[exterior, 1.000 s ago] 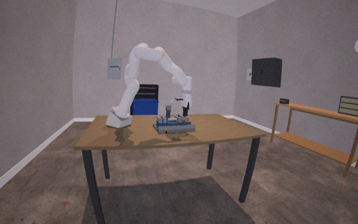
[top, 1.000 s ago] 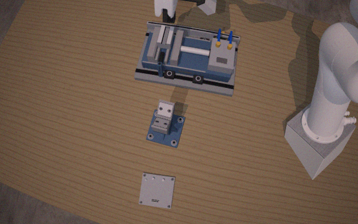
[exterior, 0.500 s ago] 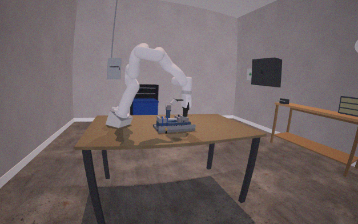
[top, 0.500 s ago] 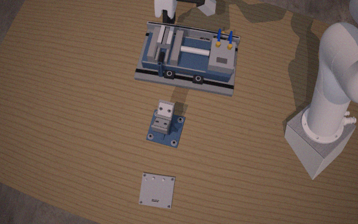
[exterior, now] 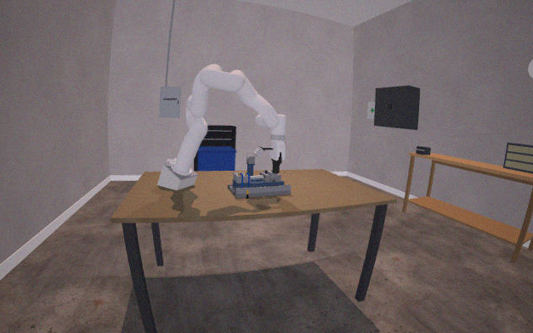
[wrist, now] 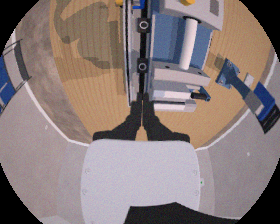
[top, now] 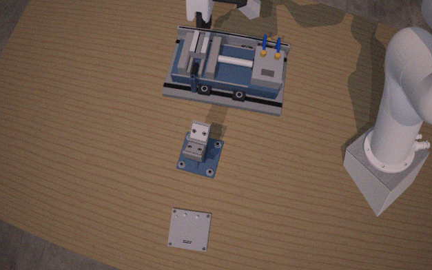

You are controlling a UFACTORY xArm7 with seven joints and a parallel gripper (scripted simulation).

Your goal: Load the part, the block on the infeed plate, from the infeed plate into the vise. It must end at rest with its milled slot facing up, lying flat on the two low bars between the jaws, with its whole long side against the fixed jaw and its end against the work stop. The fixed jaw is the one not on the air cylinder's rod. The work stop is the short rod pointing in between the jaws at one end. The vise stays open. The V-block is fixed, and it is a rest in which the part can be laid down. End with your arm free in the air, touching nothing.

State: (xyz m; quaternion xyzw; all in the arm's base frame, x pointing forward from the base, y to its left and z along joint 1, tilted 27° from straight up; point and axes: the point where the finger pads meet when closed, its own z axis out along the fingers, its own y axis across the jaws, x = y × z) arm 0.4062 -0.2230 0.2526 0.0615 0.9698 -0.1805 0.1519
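The part lies 10 mm ahead of my hand, 40 mm to the left of it and 30 mm below it. Round my hand: fixed jaw 40 mm ahead, 60 mm to the left, 50 mm below; then work stop 20 mm ahead, 110 mm to the left, 40 mm below; then moving jaw 20 mm behind, 70 mm to the left, 50 mm below.
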